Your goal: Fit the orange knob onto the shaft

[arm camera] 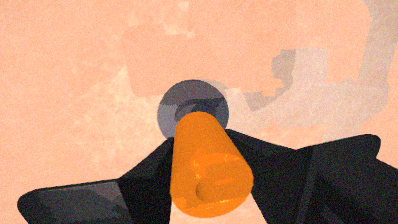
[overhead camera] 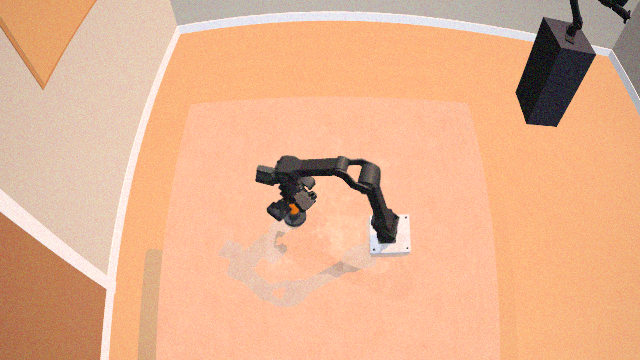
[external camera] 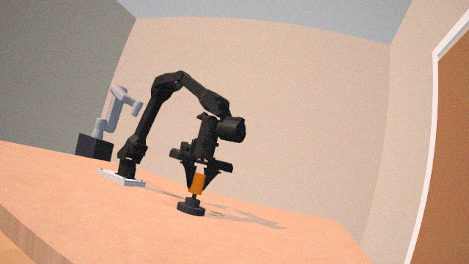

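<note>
My gripper tip is 20 mm below the orange knob. The rest, counted from my gripper tip: round dark pedestal 40 mm below.
</note>
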